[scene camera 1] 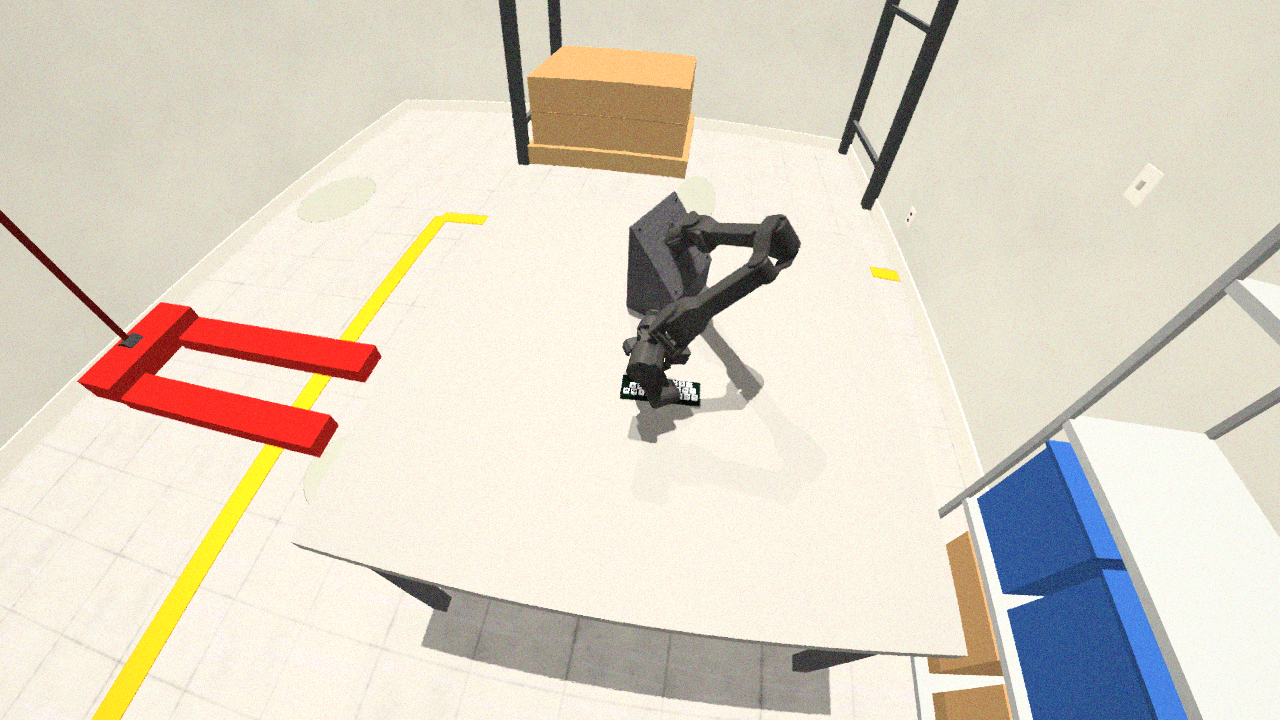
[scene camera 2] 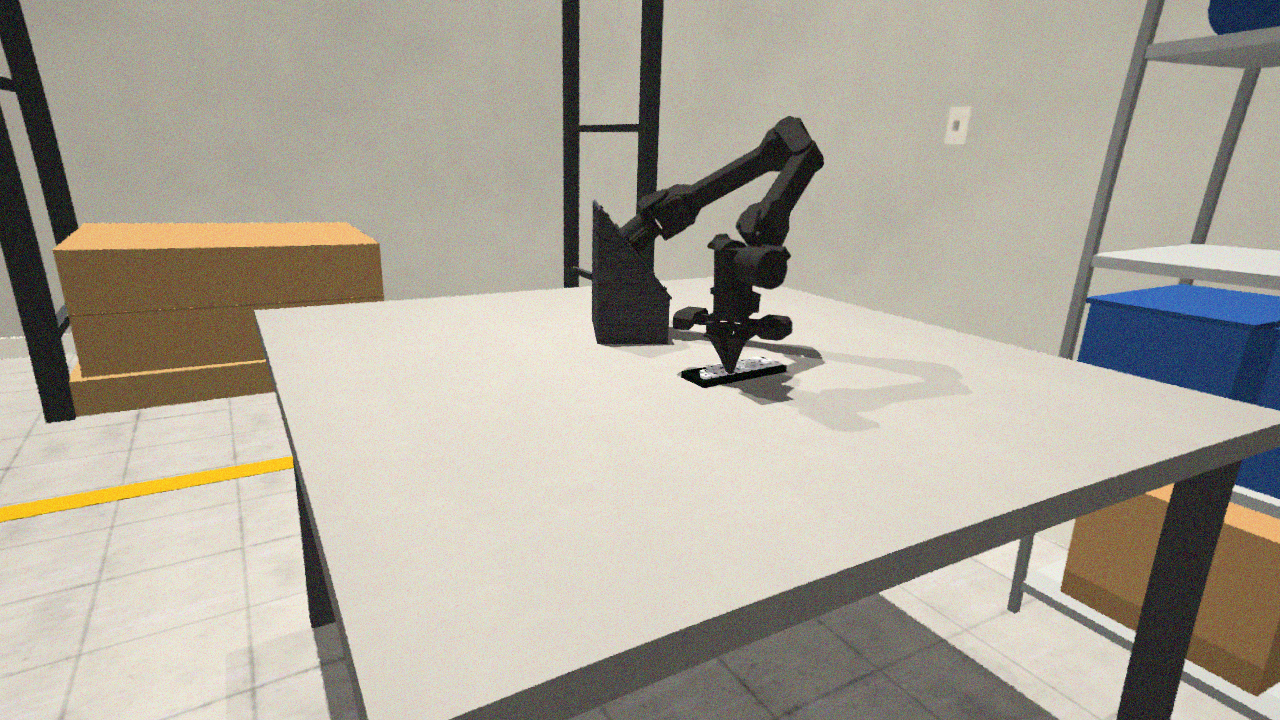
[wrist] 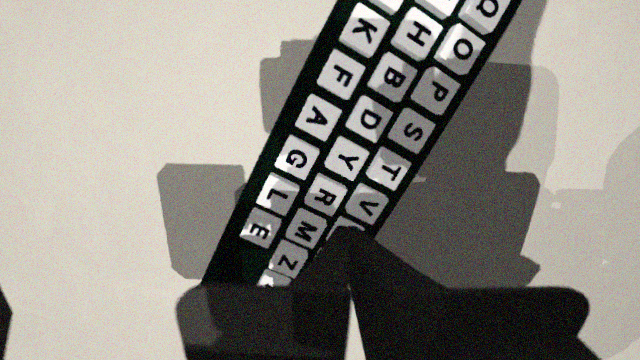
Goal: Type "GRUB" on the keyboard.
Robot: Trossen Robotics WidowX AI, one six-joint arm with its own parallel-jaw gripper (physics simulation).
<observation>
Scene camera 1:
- my gripper: 648,393
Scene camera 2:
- my gripper: 730,373
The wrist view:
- my gripper: 345,235
</observation>
